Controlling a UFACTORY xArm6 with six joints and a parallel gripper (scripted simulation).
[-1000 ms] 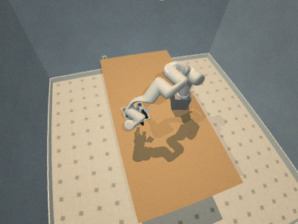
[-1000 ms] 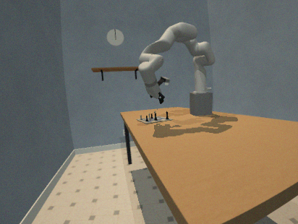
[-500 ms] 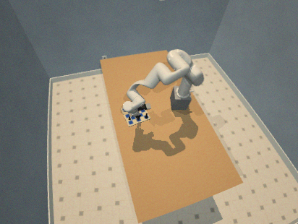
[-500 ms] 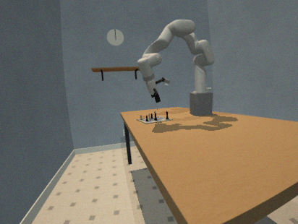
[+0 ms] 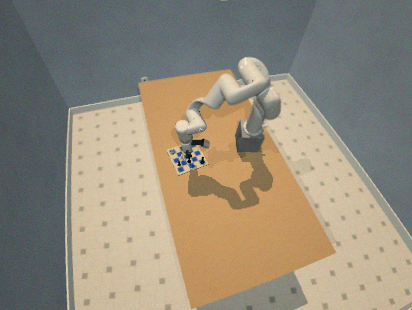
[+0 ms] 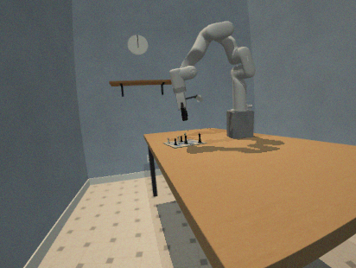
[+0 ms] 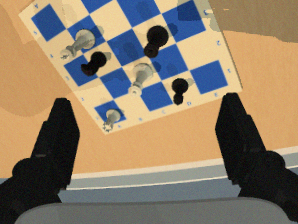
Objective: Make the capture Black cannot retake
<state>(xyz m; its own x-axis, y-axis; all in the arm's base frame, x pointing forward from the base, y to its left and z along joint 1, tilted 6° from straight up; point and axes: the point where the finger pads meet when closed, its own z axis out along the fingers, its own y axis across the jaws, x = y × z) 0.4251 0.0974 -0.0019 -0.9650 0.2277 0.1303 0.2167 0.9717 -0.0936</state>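
Now: the white piece 140 mm below my hand, 50 mm to the right of it and 40 mm ahead of it. From my hand the other things lie so: black piece 140 mm below, 70 mm ahead; then chessboard 170 mm below, 60 mm to the right, 10 mm ahead.
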